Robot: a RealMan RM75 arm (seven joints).
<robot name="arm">
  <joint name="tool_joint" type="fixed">
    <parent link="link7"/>
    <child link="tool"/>
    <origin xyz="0 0 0" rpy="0 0 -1.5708"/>
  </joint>
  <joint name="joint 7" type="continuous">
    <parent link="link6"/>
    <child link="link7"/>
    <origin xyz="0.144 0 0" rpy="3.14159 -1.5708 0"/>
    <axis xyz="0 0 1"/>
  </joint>
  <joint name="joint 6" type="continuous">
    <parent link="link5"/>
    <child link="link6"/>
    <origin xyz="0 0 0" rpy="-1.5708 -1.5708 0"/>
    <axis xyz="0 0 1"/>
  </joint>
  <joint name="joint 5" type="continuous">
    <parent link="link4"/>
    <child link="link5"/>
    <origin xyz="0.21 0 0" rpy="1.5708 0 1.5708"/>
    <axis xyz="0 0 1"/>
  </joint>
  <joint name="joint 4" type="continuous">
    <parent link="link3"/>
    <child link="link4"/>
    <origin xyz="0 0 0" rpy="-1.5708 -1.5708 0"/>
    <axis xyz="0 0 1"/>
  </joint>
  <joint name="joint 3" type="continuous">
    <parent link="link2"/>
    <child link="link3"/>
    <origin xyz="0 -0.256 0" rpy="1.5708 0 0"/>
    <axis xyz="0 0 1"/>
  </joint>
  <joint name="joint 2" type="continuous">
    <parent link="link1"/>
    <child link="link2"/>
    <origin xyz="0 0 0" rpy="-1.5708 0 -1.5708"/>
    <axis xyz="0 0 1"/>
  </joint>
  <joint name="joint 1" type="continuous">
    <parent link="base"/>
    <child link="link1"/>
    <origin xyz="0 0 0.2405" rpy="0 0 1.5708"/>
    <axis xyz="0 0 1"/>
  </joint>
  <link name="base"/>
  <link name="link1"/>
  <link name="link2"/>
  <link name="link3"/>
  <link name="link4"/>
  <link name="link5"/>
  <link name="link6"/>
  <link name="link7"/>
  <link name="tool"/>
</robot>
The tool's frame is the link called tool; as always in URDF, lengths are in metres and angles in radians. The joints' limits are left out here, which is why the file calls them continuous.
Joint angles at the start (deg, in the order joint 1, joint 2, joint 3, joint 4, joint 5, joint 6, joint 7): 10.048 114.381 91.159 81.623 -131.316 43.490 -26.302
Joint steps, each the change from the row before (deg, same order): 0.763 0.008 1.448 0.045 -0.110 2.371 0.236; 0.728 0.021 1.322 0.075 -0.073 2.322 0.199; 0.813 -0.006 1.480 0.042 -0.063 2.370 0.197; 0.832 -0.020 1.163 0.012 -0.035 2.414 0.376; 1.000 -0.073 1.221 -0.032 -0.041 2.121 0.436; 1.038 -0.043 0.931 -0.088 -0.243 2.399 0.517; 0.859 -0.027 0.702 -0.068 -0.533 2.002 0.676; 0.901 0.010 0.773 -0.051 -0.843 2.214 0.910; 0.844 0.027 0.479 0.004 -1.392 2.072 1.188
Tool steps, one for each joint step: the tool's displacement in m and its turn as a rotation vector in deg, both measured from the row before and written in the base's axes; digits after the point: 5 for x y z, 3 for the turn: -0.00058 0.00130 0.00313 -0.905 0.201 -0.646; -0.00097 0.00091 0.00260 -0.972 0.225 -0.563; -0.00101 0.00125 0.00334 -0.891 0.252 -0.584; -0.00164 0.00062 0.00180 -1.196 0.336 -0.602; -0.00242 0.00184 0.00274 -0.861 0.349 -0.459; -0.00254 0.00088 0.00086 -1.388 0.155 -0.512; -0.00162 0.00053 0.00061 -1.145 -0.066 -0.631; -0.00120 0.00029 0.00073 -1.199 -0.205 -0.909; -0.00051 -0.00003 0.00017 -1.155 -0.667 -1.081
